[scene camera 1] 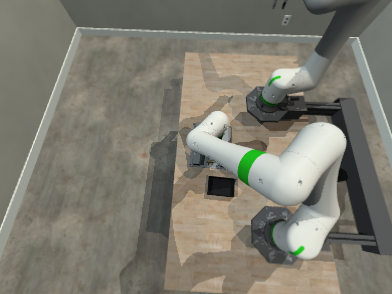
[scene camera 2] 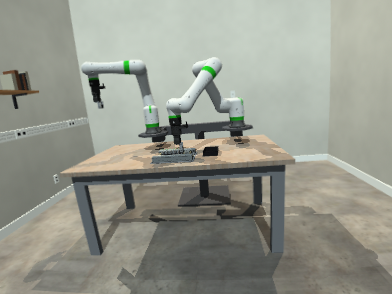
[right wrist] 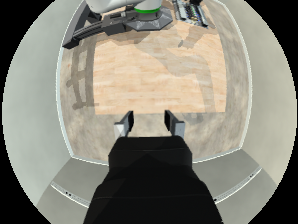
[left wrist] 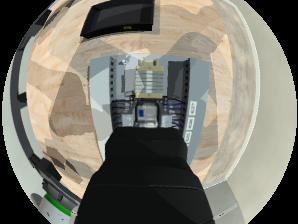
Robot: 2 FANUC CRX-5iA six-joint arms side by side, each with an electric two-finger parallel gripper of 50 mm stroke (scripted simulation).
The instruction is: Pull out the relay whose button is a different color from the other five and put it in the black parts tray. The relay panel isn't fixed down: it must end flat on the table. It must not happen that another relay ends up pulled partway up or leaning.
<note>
In view: my left gripper [left wrist: 147, 108], my right gripper [right wrist: 149, 116] and a relay panel [left wrist: 186, 79].
</note>
